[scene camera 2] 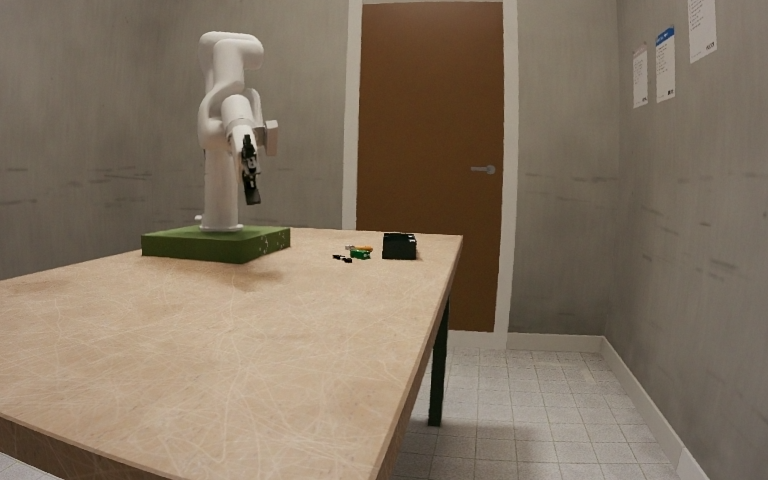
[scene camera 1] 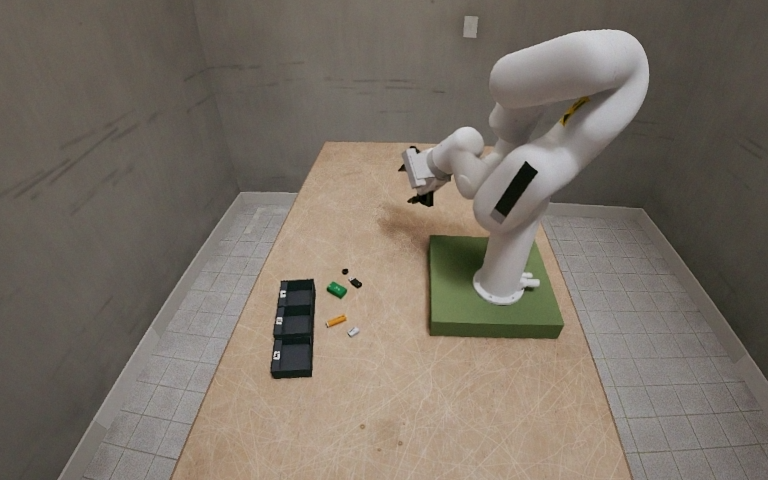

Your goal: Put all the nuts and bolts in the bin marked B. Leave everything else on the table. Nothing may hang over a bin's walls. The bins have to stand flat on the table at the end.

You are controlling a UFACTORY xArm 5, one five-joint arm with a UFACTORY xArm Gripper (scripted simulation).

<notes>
In view: my gripper (scene camera 2: 254, 189) and a bin (scene camera 1: 293, 347).
The bin is seen too in scene camera 2 (scene camera 2: 400, 246).
</notes>
